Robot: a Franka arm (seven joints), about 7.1 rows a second.
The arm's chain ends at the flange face. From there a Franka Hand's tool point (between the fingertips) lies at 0.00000 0.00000 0.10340 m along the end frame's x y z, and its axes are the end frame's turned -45 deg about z.
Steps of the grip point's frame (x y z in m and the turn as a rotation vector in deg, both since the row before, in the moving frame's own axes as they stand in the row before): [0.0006 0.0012 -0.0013 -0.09 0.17 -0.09]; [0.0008 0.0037 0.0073 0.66 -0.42 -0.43]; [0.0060 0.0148 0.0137 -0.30 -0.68 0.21]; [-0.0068 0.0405 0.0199 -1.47 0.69 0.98]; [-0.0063 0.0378 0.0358 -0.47 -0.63 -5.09]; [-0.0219 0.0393 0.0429 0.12 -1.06 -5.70]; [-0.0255 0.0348 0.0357 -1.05 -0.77 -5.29]
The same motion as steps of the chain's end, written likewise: [0.0009 0.0005 -0.0013 0.06 0.18 -0.09]; [0.0046 0.0024 0.0073 0.17 -0.76 -0.43]; [0.0152 0.0050 0.0137 -0.69 -0.27 0.21]; [0.0211 0.0324 0.0199 -0.55 1.53 0.98]; [0.0224 0.0298 0.0358 -0.78 -0.11 -5.09]; [0.0137 0.0420 0.0429 -0.66 -0.83 -5.70]; [0.0061 0.0403 0.0357 -1.29 0.20 -5.29]
